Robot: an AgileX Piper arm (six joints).
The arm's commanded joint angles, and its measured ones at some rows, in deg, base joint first. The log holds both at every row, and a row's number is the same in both.
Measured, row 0:
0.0 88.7 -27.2 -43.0 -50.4 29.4
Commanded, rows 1 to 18:
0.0 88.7 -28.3 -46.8 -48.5 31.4
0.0 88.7 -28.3 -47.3 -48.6 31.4
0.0 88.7 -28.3 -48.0 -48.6 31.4
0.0 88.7 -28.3 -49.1 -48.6 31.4
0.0 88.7 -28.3 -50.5 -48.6 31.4
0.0 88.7 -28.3 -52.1 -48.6 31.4
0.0 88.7 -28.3 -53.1 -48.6 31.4
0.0 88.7 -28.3 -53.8 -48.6 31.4
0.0 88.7 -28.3 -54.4 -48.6 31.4
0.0 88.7 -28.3 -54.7 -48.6 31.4
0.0 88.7 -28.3 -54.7 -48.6 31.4
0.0 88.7 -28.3 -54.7 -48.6 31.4
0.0 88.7 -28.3 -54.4 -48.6 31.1
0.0 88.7 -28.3 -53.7 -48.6 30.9
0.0 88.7 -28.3 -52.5 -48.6 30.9
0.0 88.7 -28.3 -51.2 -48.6 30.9
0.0 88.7 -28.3 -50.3 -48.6 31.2
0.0 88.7 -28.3 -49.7 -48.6 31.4
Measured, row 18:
0.0 88.7 -28.1 -52.6 -48.2 31.1
